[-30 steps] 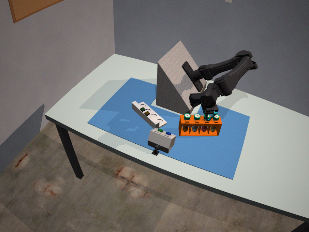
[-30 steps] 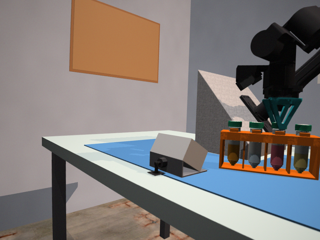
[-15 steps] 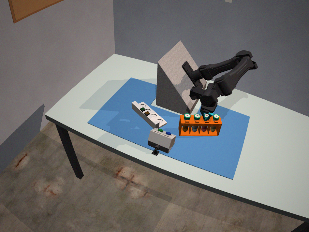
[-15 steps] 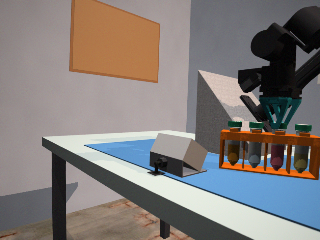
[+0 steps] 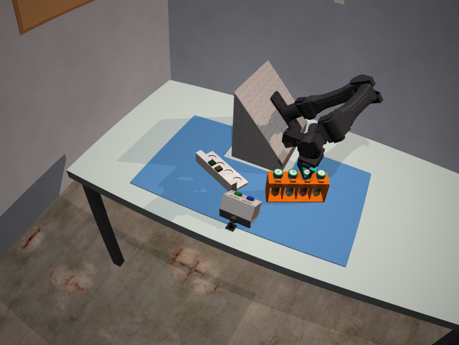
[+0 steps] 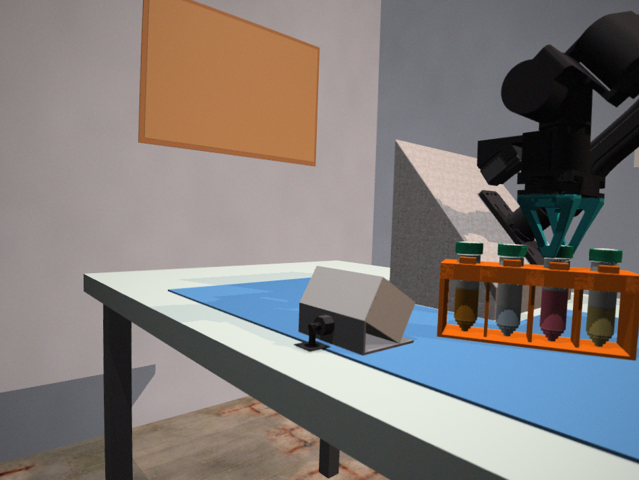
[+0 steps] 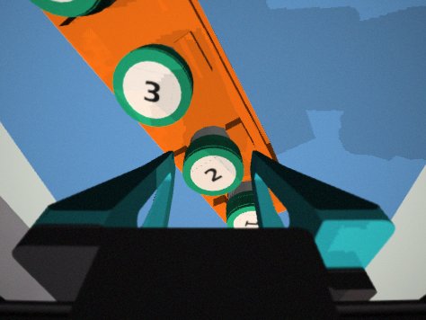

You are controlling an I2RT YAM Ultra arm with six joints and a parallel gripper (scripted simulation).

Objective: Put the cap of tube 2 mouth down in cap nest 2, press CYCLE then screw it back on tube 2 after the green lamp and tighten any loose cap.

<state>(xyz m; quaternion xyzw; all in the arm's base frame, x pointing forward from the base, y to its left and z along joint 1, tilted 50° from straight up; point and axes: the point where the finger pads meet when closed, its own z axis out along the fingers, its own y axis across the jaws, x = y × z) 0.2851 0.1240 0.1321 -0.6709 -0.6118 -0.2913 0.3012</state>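
Right now my hand is right at the cap 2. From my hand the other things lie so: cap 3: 50 mm to the right, 20 mm ahead; then cap 4: 90 mm to the right, 50 mm ahead; then cap 1: 50 mm to the left, 20 mm behind.
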